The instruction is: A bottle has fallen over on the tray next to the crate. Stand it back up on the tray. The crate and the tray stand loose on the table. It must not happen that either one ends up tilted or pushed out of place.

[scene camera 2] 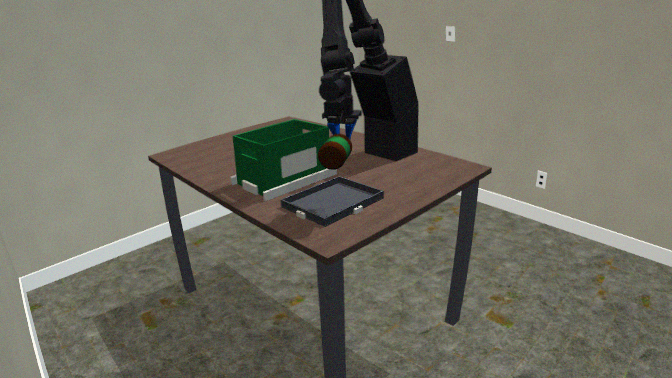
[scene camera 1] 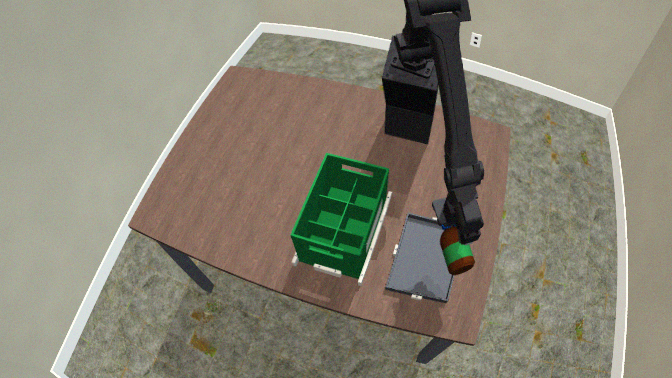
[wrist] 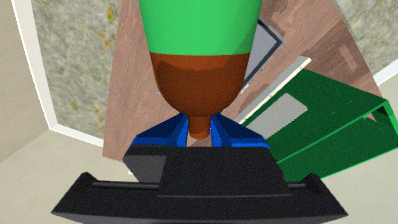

Labels:
green crate: scene camera 2; scene camera 1 341, 204; wrist
tray: scene camera 2 330, 201; scene camera 1; wrist
same spot on tray: [wrist: 267, 41] = [scene camera 1: 394, 286]
same spot on green crate: [scene camera 2: 288, 154] = [wrist: 294, 120]

